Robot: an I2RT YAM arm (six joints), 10 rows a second.
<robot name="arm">
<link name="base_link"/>
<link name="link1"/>
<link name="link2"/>
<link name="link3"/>
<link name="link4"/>
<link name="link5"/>
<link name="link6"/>
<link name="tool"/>
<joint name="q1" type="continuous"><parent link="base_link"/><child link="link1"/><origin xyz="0 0 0.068" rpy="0 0 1.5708"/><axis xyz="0 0 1"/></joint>
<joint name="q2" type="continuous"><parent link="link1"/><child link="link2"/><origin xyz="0.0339 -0.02 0.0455" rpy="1.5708 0 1.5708"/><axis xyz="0 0 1"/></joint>
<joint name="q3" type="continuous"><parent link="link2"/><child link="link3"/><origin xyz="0.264 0 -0.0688" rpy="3.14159 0 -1.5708"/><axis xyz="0 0 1"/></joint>
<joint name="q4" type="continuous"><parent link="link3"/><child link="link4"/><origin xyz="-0.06 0.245 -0.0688"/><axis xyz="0 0 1"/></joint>
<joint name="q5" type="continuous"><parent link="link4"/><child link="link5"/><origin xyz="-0.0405 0.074 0.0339" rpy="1.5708 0 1.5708"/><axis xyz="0 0 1"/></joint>
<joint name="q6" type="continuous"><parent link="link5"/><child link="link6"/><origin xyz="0.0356 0 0.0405" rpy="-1.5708 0 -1.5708"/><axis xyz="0 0 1"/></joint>
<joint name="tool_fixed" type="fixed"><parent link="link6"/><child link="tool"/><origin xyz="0 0 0" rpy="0 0 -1.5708"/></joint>
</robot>
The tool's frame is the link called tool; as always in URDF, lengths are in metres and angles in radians. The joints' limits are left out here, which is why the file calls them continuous.
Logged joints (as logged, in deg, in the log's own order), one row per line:
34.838 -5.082 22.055 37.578 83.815 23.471
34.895 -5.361 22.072 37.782 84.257 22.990
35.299 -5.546 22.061 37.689 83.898 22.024
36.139 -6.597 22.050 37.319 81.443 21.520
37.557 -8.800 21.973 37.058 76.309 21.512
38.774 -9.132 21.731 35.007 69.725 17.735
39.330 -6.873 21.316 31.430 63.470 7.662
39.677 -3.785 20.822 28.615 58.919 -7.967
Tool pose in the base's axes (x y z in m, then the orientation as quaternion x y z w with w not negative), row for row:
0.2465 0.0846 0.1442 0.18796 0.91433 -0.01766 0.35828
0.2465 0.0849 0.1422 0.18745 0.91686 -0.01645 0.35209
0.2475 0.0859 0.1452 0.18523 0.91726 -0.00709 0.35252
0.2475 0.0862 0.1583 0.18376 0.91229 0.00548 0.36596
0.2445 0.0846 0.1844 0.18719 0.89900 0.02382 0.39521
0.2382 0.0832 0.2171 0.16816 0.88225 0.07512 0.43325
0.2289 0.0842 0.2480 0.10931 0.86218 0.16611 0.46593
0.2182 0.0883 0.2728 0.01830 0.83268 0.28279 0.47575
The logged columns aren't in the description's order. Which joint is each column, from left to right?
Columns, left to right: q3, q4, q1, q6, q2, q5.
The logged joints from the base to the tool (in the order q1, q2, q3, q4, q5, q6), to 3 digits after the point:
22.055 83.815 34.838 -5.082 23.471 37.578
22.072 84.257 34.895 -5.361 22.990 37.782
22.061 83.898 35.299 -5.546 22.024 37.689
22.050 81.443 36.139 -6.597 21.520 37.319
21.973 76.309 37.557 -8.800 21.512 37.058
21.731 69.725 38.774 -9.132 17.735 35.007
21.316 63.470 39.330 -6.873 7.662 31.430
20.822 58.919 39.677 -3.785 -7.967 28.615

